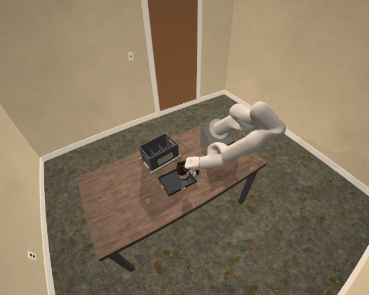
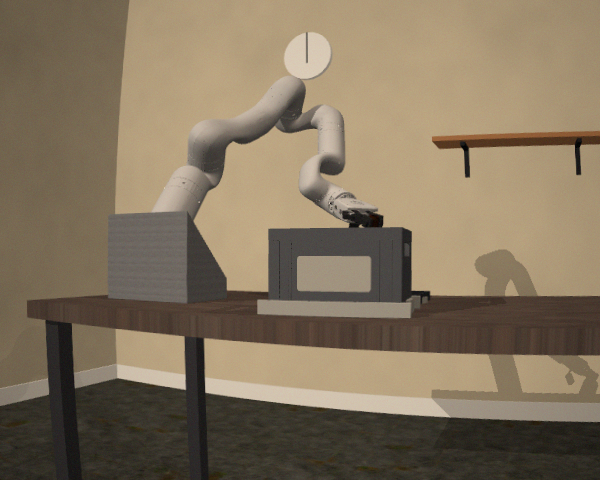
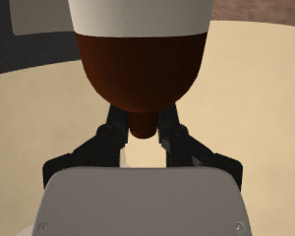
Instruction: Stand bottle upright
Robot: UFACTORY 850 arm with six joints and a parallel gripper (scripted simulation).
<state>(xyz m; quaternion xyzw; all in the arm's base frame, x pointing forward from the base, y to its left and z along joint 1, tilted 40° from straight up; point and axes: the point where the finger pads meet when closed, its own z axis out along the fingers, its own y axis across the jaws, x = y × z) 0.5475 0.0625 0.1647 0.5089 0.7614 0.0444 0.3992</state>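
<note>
Now: hand 10 mm past the brown bottle, 10 mm to the right of it and 60 mm above it. From my hand the other things lie so: grey crate: 10 mm behind, 310 mm to the right, 120 mm below; then dark tray: 20 mm ahead, 30 mm to the right, 200 mm below.
</note>
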